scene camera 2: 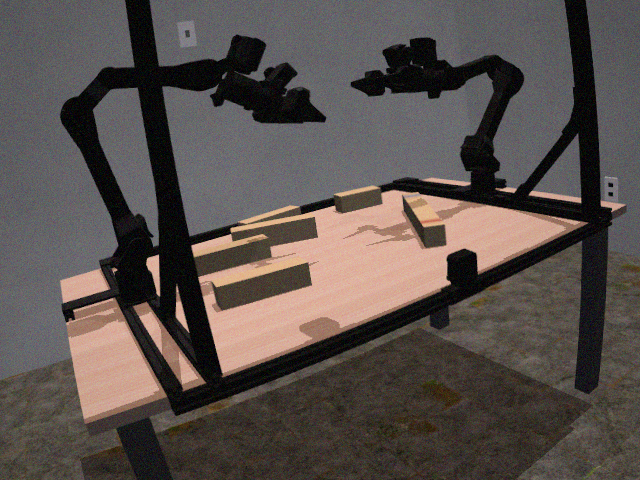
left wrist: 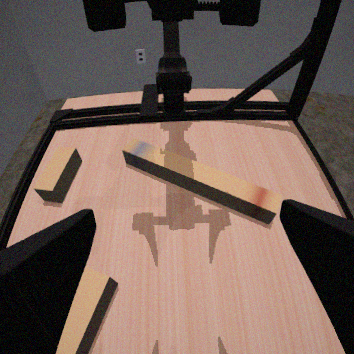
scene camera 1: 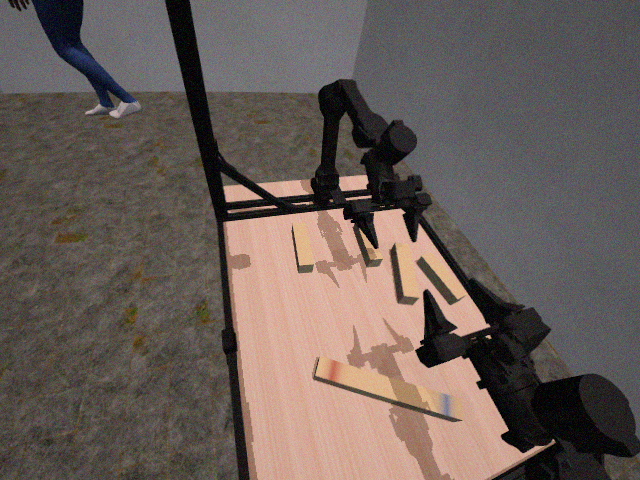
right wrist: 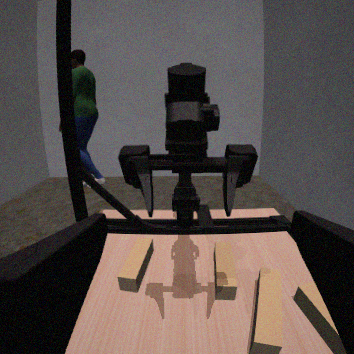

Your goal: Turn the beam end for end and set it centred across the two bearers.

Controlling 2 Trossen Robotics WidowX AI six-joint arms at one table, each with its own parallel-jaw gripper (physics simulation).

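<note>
The beam is a long pale plank with a red band at one end and a blue band at the other. It lies flat on the table at the near end, also in the left wrist view and in scene camera 2. Several short wooden blocks lie further back, among them two long ones. One gripper hangs open and empty above the blocks. The other gripper is open and empty above the table beside the beam's blue end.
Two smaller blocks lie near the far rail. A black frame with an upright post borders the table on the left. A grey wall stands close on the right.
</note>
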